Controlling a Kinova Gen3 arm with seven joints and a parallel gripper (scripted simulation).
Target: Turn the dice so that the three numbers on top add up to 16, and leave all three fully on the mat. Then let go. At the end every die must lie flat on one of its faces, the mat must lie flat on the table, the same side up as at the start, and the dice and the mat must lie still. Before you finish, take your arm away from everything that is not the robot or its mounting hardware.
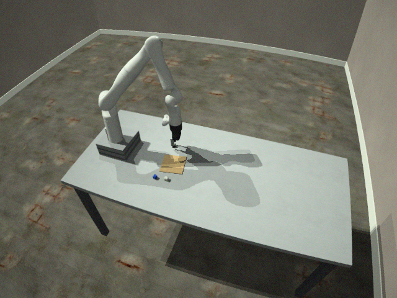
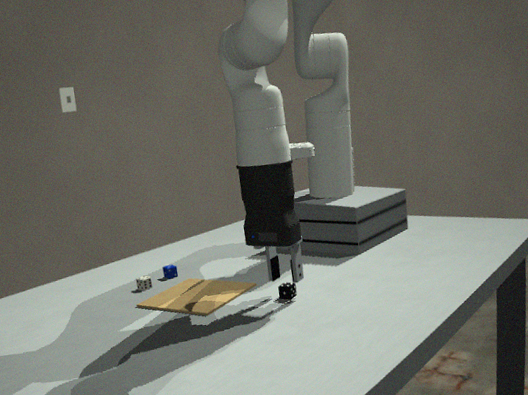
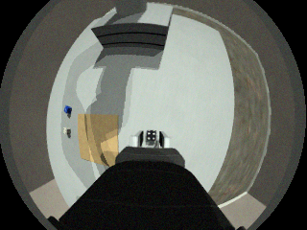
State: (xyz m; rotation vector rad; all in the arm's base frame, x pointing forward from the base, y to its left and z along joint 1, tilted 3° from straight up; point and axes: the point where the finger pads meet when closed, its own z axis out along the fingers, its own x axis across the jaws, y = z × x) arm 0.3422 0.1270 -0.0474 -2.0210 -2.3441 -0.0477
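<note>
Now: the black die 40 mm below my hand. Also, from my hand: tan mat: 140 mm to the right, 50 mm ahead, 40 mm below; then white die: 270 mm to the right, 60 mm ahead, 40 mm below; then blue die: 280 mm to the right, 40 mm below, 10 mm behind.
</note>
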